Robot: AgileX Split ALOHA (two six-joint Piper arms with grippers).
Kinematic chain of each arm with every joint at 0, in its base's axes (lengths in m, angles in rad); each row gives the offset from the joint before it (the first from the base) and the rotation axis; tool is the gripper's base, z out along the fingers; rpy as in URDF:
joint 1: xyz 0 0 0.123 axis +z
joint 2: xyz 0 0 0 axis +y
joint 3: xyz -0.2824 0 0.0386 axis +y
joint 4: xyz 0.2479 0 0.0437 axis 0.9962 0 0.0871
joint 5: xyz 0 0 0 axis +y
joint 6: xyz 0.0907 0 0.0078 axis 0.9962 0 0.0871
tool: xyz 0 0 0 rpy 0 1.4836 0
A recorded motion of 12 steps. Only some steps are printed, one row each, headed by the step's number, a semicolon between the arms.
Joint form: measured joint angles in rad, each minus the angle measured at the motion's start. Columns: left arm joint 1, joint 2, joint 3, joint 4, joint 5, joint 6; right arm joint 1, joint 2, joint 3, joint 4, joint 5, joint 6.
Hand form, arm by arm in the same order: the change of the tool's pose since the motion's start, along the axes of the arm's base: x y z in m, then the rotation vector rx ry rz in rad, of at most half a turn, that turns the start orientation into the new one. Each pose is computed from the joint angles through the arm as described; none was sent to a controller.
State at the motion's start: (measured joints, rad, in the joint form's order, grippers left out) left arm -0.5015 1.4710 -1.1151 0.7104 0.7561 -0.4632; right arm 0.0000 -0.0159 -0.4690 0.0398 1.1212 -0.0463
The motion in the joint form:
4: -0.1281 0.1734 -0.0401 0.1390 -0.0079 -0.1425; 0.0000 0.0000 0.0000 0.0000 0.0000 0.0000
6: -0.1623 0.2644 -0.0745 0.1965 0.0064 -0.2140; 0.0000 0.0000 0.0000 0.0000 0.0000 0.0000
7: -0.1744 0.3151 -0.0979 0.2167 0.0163 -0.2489; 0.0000 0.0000 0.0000 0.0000 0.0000 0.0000
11: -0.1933 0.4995 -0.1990 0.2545 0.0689 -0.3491; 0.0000 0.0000 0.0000 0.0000 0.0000 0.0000
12: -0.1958 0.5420 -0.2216 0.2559 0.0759 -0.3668; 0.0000 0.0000 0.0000 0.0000 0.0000 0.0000
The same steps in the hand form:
4: 0.0148 -0.0521 -0.0390 0.0772 0.0211 -0.0794; 0.0000 0.0000 0.0000 0.0000 0.0000 0.0000
6: 0.0241 -0.0704 -0.0591 0.1117 0.0313 -0.0774; 0.0000 0.0000 0.0000 0.0000 0.0000 0.0000
7: 0.0297 -0.0788 -0.0704 0.1246 0.0398 -0.0674; 0.0000 0.0000 0.0000 0.0000 0.0000 0.0000
11: 0.0518 -0.1010 -0.1131 0.1687 0.0795 0.0018; 0.0000 0.0000 0.0000 0.0000 0.0000 0.0000
12: 0.0563 -0.1054 -0.1244 0.1753 0.0918 0.0154; 0.0000 0.0000 0.0000 0.0000 0.0000 0.0000

